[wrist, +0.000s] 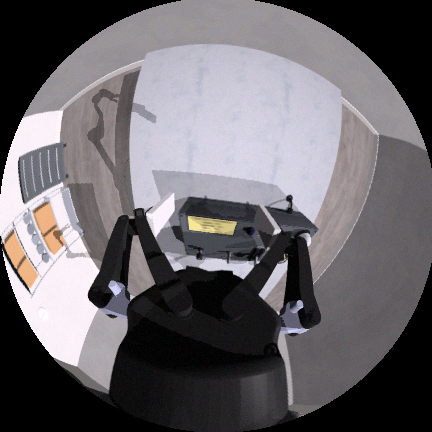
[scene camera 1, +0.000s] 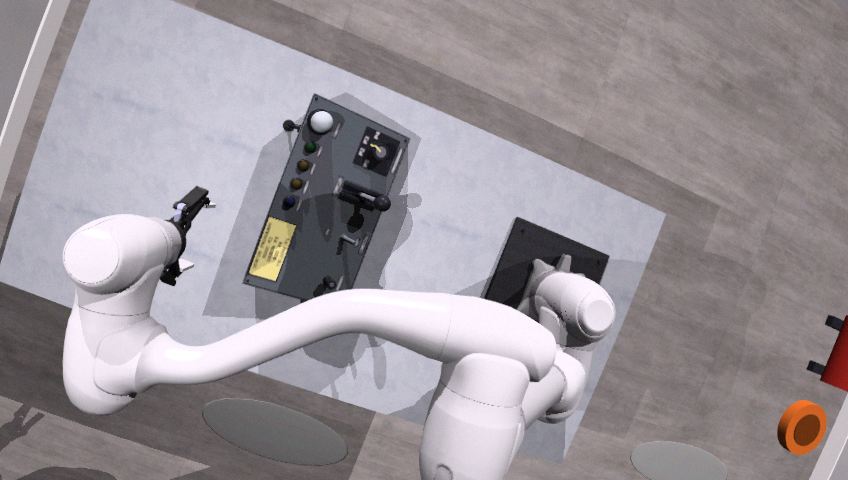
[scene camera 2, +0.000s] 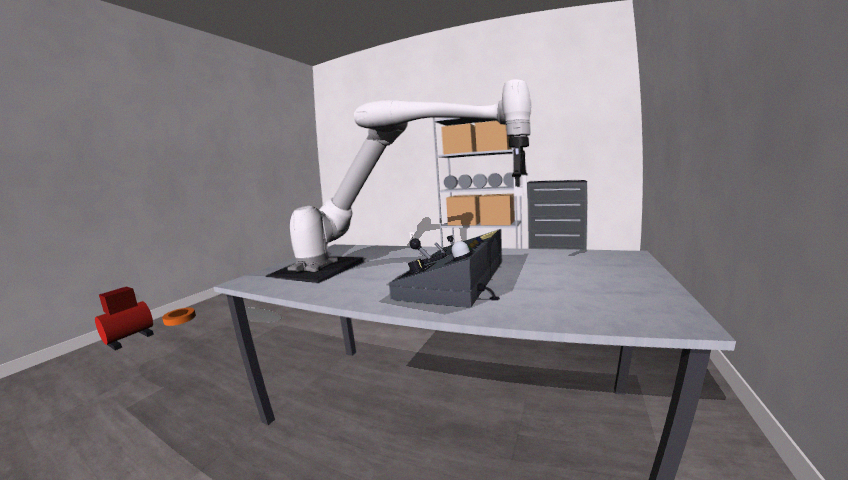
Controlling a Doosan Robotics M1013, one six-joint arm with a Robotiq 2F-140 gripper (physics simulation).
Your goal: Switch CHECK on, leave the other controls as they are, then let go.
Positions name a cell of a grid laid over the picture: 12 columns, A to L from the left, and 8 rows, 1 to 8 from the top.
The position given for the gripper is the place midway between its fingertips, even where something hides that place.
gripper: wrist F4; scene camera 1 C4; scene camera 2 H4
